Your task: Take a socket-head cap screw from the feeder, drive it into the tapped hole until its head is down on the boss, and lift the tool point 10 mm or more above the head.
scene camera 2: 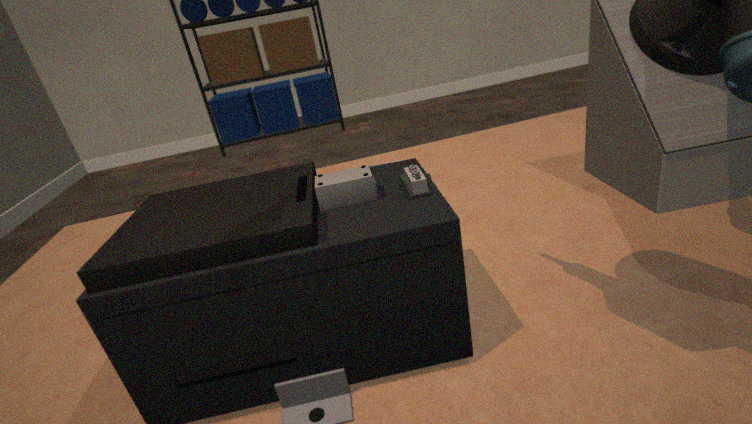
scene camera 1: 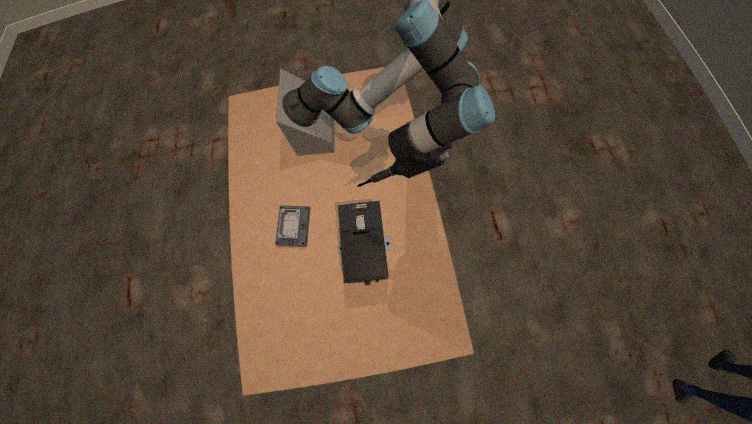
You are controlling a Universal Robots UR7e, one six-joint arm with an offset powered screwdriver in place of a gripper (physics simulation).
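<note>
The black screw feeder [scene camera 1: 364, 258] [scene camera 2: 368, 310] stands on the tan surface, with a pale block [scene camera 1: 360, 221] [scene camera 2: 344, 186] on its top and a small light part [scene camera 1: 360, 205] [scene camera 2: 416, 180] near its edge. A flat grey workpiece [scene camera 1: 304, 215] with a light inner area lies left of the feeder in scene camera 1; its tapped hole is too small to make out. My screwdriver [scene camera 1: 359, 185] is tilted, its thin tip in the air beyond the feeder's edge with the small part, apart from feeder and workpiece. Whether a screw is on the tip is too small to tell. In scene camera 2 the tool's shadow shows.
The arm's grey pedestal [scene camera 1: 315, 142] [scene camera 2: 621, 136] stands at the back of the tan surface [scene camera 1: 315, 337]. A small metal bracket [scene camera 1: 388, 243] [scene camera 2: 315, 392] sits at the feeder's side. A shelf rack [scene camera 2: 265, 74] with boxes stands by the wall. A person's legs [scene camera 1: 710, 397] show at lower right.
</note>
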